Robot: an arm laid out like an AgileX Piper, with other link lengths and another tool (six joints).
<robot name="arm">
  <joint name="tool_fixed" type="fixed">
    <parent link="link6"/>
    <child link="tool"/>
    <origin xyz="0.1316 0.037 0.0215" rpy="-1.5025 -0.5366 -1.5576"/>
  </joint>
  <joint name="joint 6" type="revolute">
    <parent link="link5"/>
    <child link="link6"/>
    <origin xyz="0.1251 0 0.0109" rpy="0 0 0"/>
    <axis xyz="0.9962 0 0.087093"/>
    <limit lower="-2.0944" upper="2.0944"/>
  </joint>
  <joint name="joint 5" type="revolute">
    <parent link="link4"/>
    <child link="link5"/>
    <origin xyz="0 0 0" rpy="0 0 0"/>
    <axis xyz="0 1 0"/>
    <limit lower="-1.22" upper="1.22"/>
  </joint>
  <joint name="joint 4" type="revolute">
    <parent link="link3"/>
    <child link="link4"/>
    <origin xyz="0.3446 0 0.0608" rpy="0 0 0"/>
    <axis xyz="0.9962 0 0.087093"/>
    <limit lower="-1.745" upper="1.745"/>
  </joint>
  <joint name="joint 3" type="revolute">
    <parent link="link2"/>
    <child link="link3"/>
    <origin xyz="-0.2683 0 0.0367" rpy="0 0 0"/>
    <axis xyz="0 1 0"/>
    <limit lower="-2.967" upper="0"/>
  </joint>
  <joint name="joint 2" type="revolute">
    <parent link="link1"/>
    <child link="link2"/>
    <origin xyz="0 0 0" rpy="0 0 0"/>
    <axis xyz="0 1 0"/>
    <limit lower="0" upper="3.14"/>
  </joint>
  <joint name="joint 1" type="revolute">
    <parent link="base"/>
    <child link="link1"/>
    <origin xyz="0 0 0.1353" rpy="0 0 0"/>
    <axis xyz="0 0 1"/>
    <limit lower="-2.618" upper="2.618"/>
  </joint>
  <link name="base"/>
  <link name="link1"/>
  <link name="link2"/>
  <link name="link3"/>
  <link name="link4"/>
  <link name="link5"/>
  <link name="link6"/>
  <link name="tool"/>
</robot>
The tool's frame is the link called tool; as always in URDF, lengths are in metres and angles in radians.
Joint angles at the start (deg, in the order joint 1, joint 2, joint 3, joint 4, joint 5, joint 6):
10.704, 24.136, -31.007, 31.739, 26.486, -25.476
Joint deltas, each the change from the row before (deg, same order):
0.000, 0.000, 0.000, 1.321, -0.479, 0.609
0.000, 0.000, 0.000, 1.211, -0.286, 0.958
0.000, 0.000, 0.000, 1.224, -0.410, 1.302
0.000, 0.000, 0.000, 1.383, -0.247, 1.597
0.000, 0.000, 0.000, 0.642, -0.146, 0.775
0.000, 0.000, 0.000, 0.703, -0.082, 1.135
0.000, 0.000, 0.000, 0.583, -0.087, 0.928
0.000, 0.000, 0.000, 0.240, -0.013, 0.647
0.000, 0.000, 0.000, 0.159, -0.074, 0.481
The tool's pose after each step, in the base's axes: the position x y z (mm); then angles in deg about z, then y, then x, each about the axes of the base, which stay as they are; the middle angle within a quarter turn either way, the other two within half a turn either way. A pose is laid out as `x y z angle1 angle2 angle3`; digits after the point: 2 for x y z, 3 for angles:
321.94 159.27 349.62 -1.696 60.189 -113.181
321.91 160.06 353.26 -0.919 60.104 -111.758
322.18 160.40 357.57 0.053 60.118 -110.150
322.15 161.03 361.70 1.514 59.966 -108.594
322.21 161.19 363.74 2.196 59.922 -107.835
322.22 161.41 365.85 3.289 59.814 -107.070
322.26 161.52 367.65 4.167 59.742 -106.418
322.30 161.52 368.45 4.793 59.695 -106.148
322.45 161.35 369.23 5.185 59.717 -105.886

